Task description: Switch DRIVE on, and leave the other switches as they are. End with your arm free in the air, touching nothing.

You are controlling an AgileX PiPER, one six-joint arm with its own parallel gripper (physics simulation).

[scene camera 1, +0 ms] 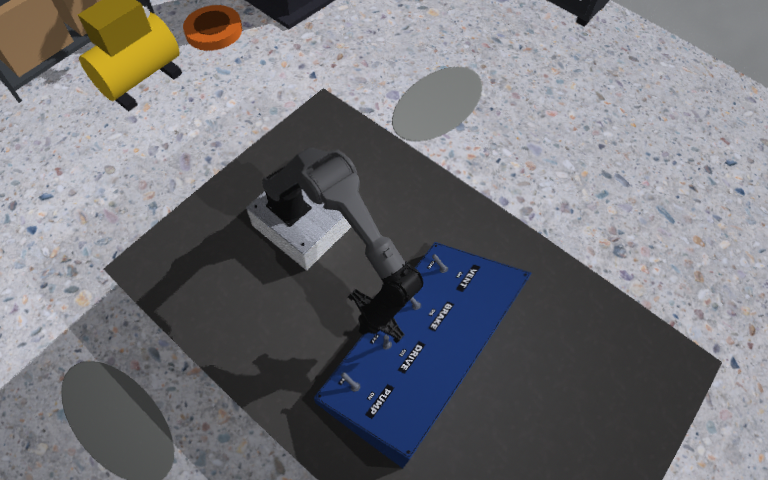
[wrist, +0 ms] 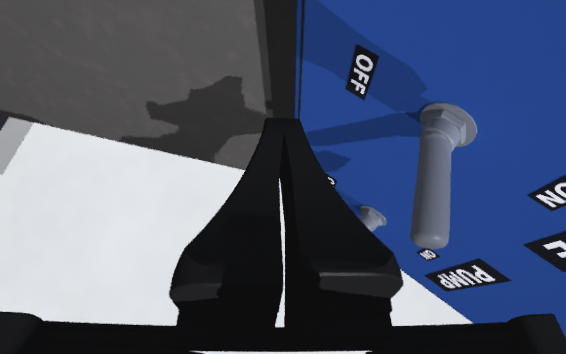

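The blue switch panel (scene camera 1: 470, 339) (wrist: 510, 75) lies tilted on the dark mat. The grey DRIVE lever (scene camera 1: 386, 341) (wrist: 433, 185) stands right of the fingers in the wrist view, leaning slightly towards the OFF side; its tip is hard to see in the scene view. The DRIVE label (scene camera 1: 411, 357) is in sight. The PUMP lever (scene camera 1: 351, 382) (wrist: 371, 218) and VENT lever (scene camera 1: 439, 263) lean towards their OFF labels. The BRAKE lever (scene camera 1: 415, 303) is partly hidden by the arm. My gripper (wrist: 281, 136) is shut and empty, apart from the DRIVE lever, on its OFF side. The body hides the fingertips in the scene view.
The arm's white base block (scene camera 1: 305, 243) stands on the dark mat (scene camera 1: 566, 384). The arm's forearm passes above the panel's near edge, by the BRAKE lever. A yellow tank (scene camera 1: 133, 59) and an orange ring (scene camera 1: 212, 42) stand far off on the speckled floor.
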